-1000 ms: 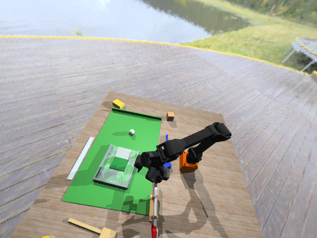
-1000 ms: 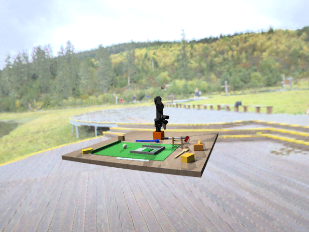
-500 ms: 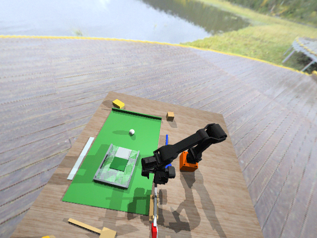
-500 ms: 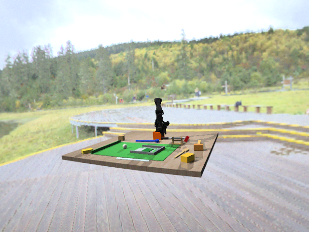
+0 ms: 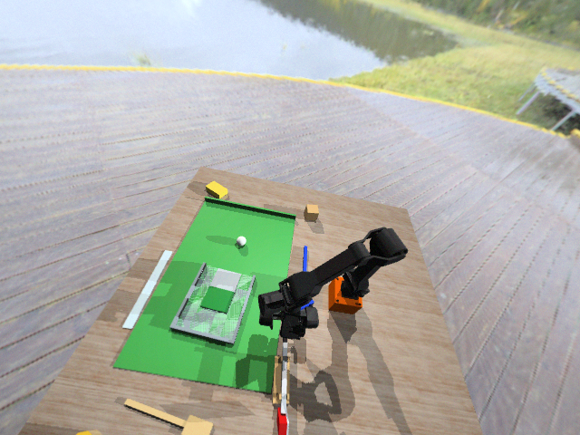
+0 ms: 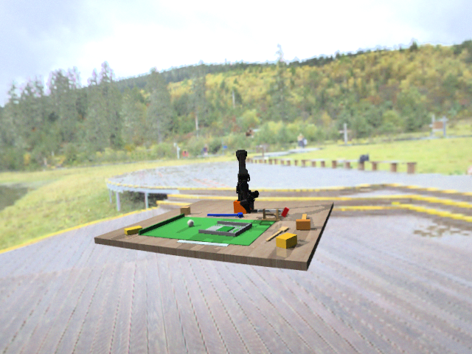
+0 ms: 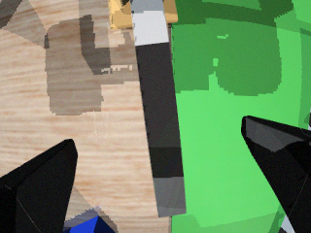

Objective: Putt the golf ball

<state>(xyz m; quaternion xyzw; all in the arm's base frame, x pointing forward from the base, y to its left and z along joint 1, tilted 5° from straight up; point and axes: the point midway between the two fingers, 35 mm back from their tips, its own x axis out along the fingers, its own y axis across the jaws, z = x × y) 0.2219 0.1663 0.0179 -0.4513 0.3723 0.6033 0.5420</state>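
The red putter lies 20 mm behind my gripper tip and 110 mm to the left of it. Round my gripper tip: white golf ball 260 mm ahead, 330 mm to the right, 30 mm below; then blue putter 60 mm behind, 230 mm to the right, 40 mm below; then wooden stand 20 mm behind, 130 mm to the left, 20 mm below.
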